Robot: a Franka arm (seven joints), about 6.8 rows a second.
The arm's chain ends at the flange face. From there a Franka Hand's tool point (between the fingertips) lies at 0.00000 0.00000 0.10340 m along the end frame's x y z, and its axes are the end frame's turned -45 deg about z.
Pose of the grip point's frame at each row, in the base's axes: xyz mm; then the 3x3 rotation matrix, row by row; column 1 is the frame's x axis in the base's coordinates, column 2 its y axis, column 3 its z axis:
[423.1, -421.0, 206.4], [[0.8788, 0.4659, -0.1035], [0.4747, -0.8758, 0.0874], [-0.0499, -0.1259, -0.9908]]
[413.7, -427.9, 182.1], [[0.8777, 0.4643, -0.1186], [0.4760, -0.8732, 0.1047], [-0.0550, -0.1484, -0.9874]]
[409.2, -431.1, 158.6], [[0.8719, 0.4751, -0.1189], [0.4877, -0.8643, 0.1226], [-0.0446, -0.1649, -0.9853]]
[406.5, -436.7, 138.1], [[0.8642, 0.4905, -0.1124], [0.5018, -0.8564, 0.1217], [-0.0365, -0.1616, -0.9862]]
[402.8, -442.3, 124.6], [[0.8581, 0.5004, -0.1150], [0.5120, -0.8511, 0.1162], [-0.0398, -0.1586, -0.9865]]
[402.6, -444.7, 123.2], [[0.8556, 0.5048, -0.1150], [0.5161, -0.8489, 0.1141], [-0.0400, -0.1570, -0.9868]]
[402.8, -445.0, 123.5], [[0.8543, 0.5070, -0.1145], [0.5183, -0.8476, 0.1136], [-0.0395, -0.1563, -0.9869]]
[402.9, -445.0, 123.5], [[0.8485, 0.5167, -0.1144], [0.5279, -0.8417, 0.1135], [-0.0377, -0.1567, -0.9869]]
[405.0, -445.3, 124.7], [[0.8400, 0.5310, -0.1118], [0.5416, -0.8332, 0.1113], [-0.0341, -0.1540, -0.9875]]
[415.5, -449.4, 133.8], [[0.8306, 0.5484, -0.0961], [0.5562, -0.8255, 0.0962], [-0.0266, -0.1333, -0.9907]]
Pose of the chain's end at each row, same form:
[433.8, -430.0, 308.8], [[0.9508, -0.2920, -0.1035], [-0.2836, -0.9549, 0.0874], [-0.1243, -0.0537, -0.9908]]
[426.0, -438.7, 284.2], [[0.9489, -0.2923, -0.1186], [-0.2809, -0.9540, 0.1047], [-0.1438, -0.0660, -0.9874]]
[421.5, -443.8, 260.5], [[0.9525, -0.2806, -0.1189], [-0.2663, -0.9560, 0.1226], [-0.1481, -0.0851, -0.9853]]
[418.1, -449.3, 240.1], [[0.9579, -0.2642, -0.1124], [-0.2507, -0.9604, 0.1217], [-0.1401, -0.0885, -0.9862]]
[414.7, -454.3, 226.6], [[0.9606, -0.2529, -0.1150], [-0.2398, -0.9639, 0.1162], [-0.1403, -0.0840, -0.9865]]
[414.5, -456.5, 225.2], [[0.9619, -0.2481, -0.1150], [-0.2353, -0.9652, 0.1141], [-0.1393, -0.0827, -0.9868]]
[414.6, -456.7, 225.5], [[0.9626, -0.2456, -0.1145], [-0.2329, -0.9658, 0.1136], [-0.1385, -0.0826, -0.9869]]
[414.7, -456.7, 225.5], [[0.9653, -0.2346, -0.1144], [-0.2219, -0.9685, 0.1135], [-0.1375, -0.0841, -0.9869]]
[416.6, -456.8, 226.8], [[0.9694, -0.2185, -0.1118], [-0.2062, -0.9721, 0.1113], [-0.1330, -0.0848, -0.9875]]
[425.4, -459.3, 236.2], [[0.9751, -0.1995, -0.0961], [-0.1904, -0.9770, 0.0962], [-0.1131, -0.0754, -0.9907]]

